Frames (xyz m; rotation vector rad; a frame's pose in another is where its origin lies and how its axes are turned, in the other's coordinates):
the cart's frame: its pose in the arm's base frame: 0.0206 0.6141 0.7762 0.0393 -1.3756 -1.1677
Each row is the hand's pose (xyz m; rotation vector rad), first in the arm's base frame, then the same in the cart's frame.
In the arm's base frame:
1: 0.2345 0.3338 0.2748 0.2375 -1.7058 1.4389
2: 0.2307 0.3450 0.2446 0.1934 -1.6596 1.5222
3: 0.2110 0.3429 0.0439 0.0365 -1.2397 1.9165
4: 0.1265 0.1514 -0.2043 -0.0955 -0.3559 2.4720
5: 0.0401 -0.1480 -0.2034 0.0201 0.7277 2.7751
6: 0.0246 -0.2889 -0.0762 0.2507 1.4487 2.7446
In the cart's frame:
1: -0.2304 -0.3206 -0.4689 1.8963 -0.2715 1.3566
2: -0.2586 -0.3364 -0.4680 1.9193 -0.2759 1.4458
3: -0.3980 -0.4756 -0.5113 2.0195 -0.1040 1.9483
4: -0.4338 -0.7757 -0.6299 -1.6825 -0.2870 -2.1401
5: -0.2186 -0.9726 -0.7396 -1.0584 -0.6075 -1.5474
6: -0.0313 -0.9703 -0.7744 -0.7542 -0.7807 -1.1009

